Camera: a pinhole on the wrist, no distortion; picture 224 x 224 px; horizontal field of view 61.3 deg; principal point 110.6 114.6 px. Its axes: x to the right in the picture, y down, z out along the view. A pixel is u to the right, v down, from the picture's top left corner.
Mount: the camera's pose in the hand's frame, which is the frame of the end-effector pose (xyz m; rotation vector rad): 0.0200 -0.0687 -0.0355 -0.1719 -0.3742 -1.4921
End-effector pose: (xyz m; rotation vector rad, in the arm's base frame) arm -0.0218 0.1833 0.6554 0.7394 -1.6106 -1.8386
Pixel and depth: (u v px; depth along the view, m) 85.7 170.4 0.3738
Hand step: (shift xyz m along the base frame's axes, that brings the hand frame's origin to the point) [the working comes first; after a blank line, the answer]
In the camera's frame: -0.0492 0.1104 0.3738

-0.2700 0.1393 0.1459
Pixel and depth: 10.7 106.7 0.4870
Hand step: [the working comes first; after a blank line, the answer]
In the camera's frame: -0.2574 -0.0204 0.4870

-0.1655 0.2401 0.3743
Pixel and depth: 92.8 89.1 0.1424
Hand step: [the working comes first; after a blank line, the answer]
In the camera's frame: -0.0134 -0.0192 0.1424

-0.0537 0.0755 0.0019
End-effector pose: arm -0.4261 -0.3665 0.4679 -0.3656 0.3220 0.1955
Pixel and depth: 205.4 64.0 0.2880
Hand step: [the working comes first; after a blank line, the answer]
In the camera's frame: 0.1445 -0.0771 0.2880

0.0176 -0.0111 0.3088
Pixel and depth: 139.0 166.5 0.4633
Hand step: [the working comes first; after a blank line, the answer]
In the camera's frame: 0.0696 0.1272 0.4633

0.1893 0.2064 0.3447
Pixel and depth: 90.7 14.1 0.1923
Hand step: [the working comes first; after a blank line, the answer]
In the camera's frame: -0.0202 -0.1023 0.1923

-0.0686 0.0400 0.1449
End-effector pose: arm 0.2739 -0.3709 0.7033 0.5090 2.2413 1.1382
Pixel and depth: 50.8 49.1 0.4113
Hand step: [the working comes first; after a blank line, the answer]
In the camera's frame: -0.1301 -0.1425 0.4113

0.3357 0.1731 0.0701
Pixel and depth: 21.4 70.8 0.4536
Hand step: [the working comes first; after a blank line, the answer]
In the camera's frame: -0.2141 -0.1051 0.4536

0.3308 0.2522 0.1330
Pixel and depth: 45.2 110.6 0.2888
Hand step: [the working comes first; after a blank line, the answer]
In the camera's frame: -0.0999 -0.0061 0.2888

0.1581 0.1726 0.0153
